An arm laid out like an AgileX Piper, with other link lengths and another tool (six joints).
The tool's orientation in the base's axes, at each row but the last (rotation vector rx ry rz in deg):
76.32, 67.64, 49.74
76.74, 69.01, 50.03
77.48, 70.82, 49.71
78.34, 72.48, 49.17
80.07, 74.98, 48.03
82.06, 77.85, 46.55
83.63, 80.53, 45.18
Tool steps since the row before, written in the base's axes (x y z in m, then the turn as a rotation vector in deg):
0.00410, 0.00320, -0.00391, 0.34, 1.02, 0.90
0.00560, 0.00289, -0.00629, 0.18, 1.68, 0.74
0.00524, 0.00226, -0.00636, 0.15, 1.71, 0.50
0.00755, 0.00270, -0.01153, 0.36, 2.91, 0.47
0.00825, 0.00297, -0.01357, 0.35, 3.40, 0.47
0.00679, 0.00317, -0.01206, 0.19, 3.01, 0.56
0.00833, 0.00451, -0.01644, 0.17, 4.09, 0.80
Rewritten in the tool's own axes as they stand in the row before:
0.00457, -0.00288, 0.00363, 0.94, 1.04, -0.05
0.00485, -0.00491, 0.00563, 1.57, 0.92, -0.33
0.00411, -0.00493, 0.00564, 1.62, 0.68, -0.33
0.00565, -0.00918, 0.00901, 2.83, 0.81, -0.38
0.00625, -0.01041, 0.01065, 3.31, 0.85, -0.49
0.00592, -0.00878, 0.00946, 2.89, 0.85, -0.59
0.00805, -0.01155, 0.01272, 3.91, 1.16, -0.89

